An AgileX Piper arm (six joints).
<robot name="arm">
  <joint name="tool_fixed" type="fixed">
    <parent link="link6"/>
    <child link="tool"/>
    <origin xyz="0 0 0" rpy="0 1.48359 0"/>
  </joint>
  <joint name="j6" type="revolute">
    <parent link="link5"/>
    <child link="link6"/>
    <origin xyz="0.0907 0 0.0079"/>
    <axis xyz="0.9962 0 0.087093"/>
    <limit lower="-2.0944" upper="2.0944"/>
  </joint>
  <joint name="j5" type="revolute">
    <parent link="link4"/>
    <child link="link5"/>
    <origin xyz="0 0 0"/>
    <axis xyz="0 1 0"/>
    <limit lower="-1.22" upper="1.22"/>
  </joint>
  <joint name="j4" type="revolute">
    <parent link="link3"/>
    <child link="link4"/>
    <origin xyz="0.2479 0 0.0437"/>
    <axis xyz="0.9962 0 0.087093"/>
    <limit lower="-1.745" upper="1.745"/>
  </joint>
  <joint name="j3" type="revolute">
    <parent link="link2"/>
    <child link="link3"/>
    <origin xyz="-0.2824 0 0.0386"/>
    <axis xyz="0 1 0"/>
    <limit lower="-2.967" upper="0"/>
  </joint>
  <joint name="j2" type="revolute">
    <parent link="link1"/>
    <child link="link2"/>
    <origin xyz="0 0 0"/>
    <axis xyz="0 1 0"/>
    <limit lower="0" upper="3.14"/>
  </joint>
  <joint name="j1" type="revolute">
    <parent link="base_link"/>
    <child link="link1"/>
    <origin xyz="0 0 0.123"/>
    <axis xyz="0 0 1"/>
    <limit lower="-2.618" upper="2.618"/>
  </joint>
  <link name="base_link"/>
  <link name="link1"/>
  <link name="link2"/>
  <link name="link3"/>
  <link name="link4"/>
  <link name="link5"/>
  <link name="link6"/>
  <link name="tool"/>
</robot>
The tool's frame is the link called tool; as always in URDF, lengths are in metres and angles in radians.
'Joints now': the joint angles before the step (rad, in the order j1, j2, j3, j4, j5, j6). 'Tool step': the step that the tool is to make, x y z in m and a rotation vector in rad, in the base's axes. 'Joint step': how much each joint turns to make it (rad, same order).
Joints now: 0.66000, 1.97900, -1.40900, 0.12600, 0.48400, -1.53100
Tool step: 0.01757, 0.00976, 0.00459, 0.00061, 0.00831, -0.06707
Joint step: -0.00001, 0.06100, -0.12199, -0.07799, 0.06198, 0.12898
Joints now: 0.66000, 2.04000, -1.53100, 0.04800, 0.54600, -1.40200
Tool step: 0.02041, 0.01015, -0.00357, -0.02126, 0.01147, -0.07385
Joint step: 0.00000, 0.08798, -0.14096, -0.09000, 0.07497, 0.13100
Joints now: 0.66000, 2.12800, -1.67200, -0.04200, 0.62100, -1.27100
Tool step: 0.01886, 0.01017, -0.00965, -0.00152, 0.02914, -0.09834
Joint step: 0.00001, 0.09802, -0.14102, -0.05700, 0.07300, 0.13401
